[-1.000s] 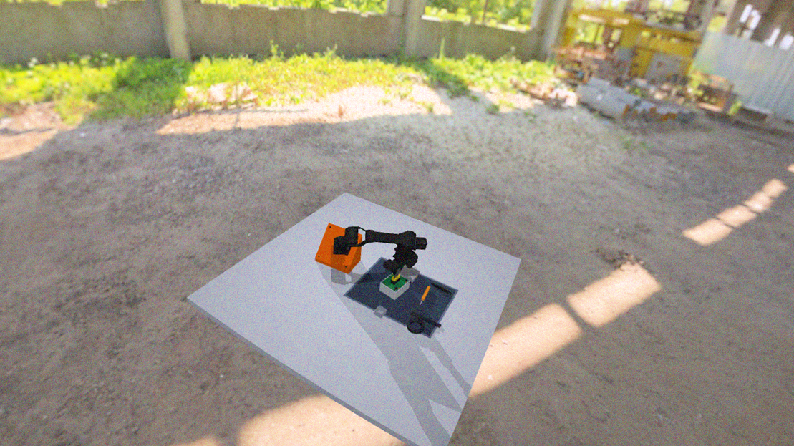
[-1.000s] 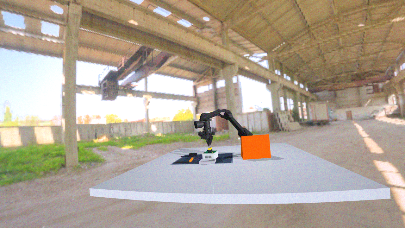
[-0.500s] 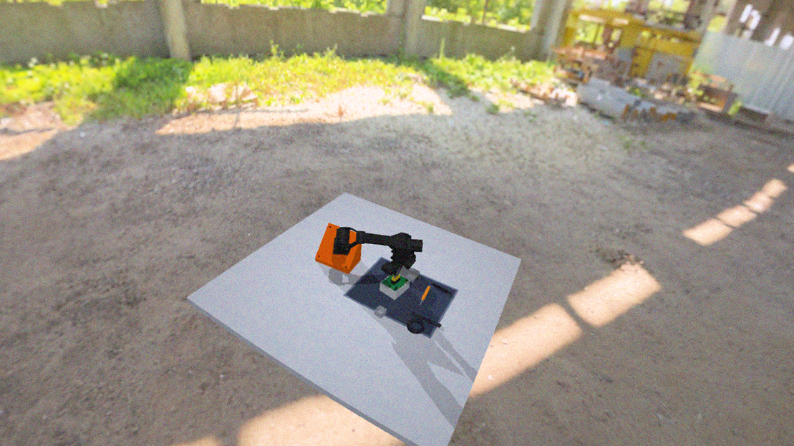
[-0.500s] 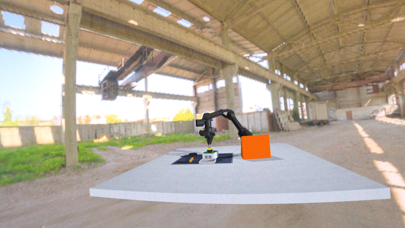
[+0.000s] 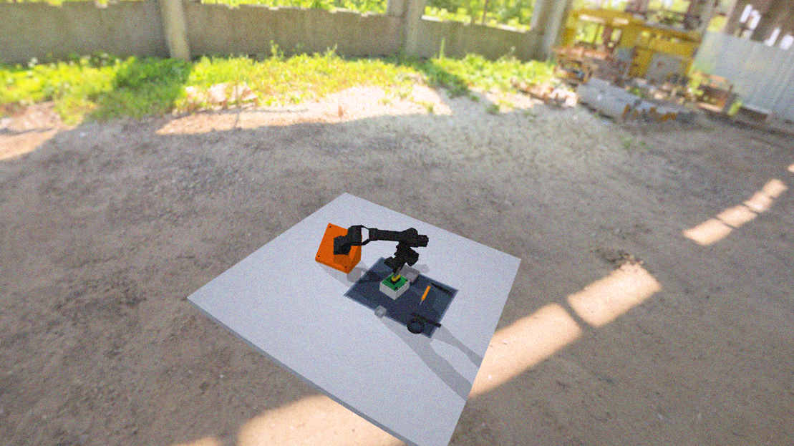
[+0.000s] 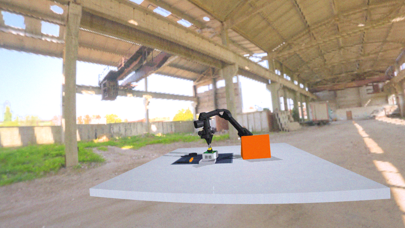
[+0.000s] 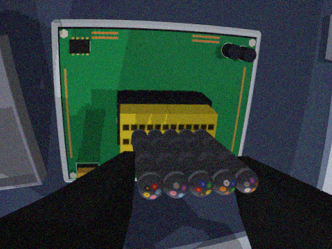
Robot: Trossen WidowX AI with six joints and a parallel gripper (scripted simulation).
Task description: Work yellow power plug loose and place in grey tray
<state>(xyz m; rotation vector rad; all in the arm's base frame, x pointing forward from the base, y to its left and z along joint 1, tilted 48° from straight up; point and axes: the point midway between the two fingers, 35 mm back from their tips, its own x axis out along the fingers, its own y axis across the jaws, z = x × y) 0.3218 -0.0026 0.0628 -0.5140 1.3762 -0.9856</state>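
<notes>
My gripper tip is 30 mm above the yellow power plug. The rest, counted from my gripper tip: dark mat 50 mm ahead, 120 mm below; then black rod 210 mm ahead, 120 mm to the right, 110 mm below.
</notes>
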